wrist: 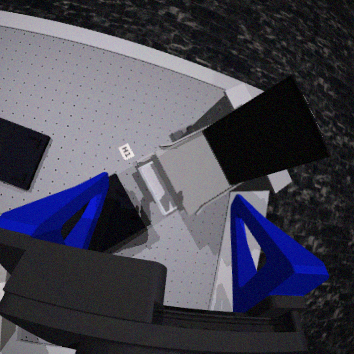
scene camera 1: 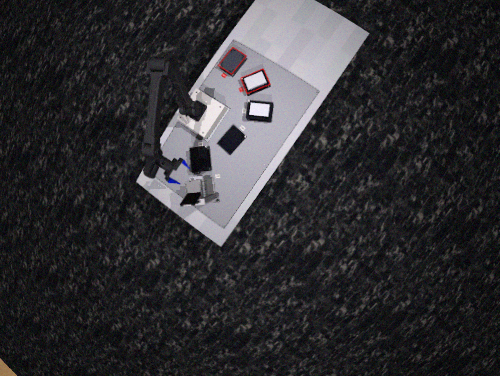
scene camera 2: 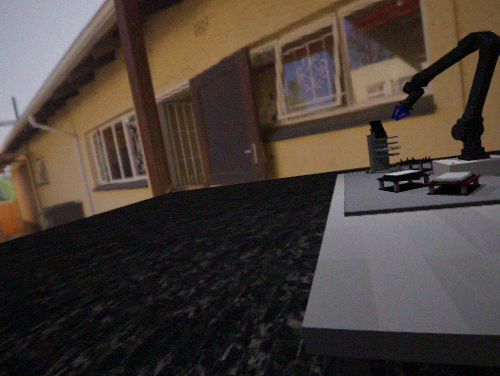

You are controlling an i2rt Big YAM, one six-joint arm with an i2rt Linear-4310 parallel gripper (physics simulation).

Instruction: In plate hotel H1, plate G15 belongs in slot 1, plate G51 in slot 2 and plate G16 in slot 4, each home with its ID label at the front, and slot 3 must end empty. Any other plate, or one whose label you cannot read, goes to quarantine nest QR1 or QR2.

Observation:
My gripper (wrist: 171,189) is open, holding nothing. Also in view: a black plate (wrist: 27,157).

